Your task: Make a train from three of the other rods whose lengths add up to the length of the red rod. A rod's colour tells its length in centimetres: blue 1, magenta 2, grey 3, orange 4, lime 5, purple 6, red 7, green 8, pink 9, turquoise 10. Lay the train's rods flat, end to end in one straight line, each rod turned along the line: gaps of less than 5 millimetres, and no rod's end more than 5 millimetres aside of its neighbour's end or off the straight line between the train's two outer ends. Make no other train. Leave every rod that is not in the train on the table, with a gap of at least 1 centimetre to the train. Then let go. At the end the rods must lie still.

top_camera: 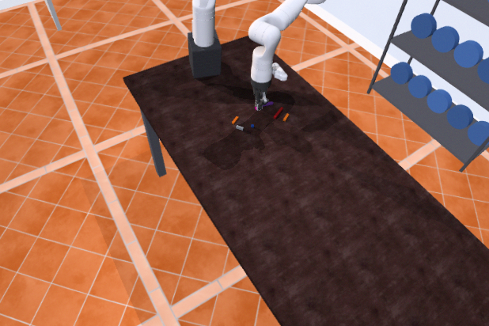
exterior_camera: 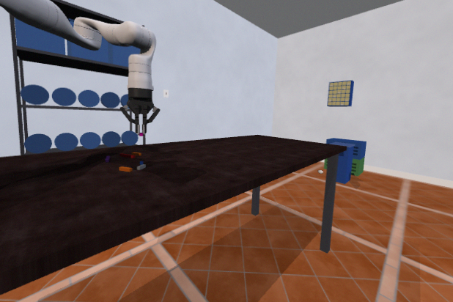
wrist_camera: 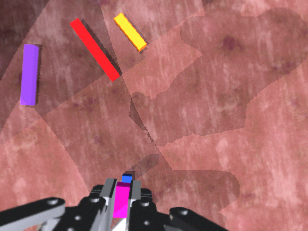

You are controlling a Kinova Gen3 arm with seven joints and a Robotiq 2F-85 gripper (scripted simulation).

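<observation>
Now: hand 120 mm above the blue rod, 20 mm to the left of it and 10 mm past it. Round my hand: red rod 120 mm to the left, 120 mm below, 10 mm ahead; then grey rod 120 mm below, 60 mm to the right, 30 mm behind; then magenta rod 20 mm below.
</observation>
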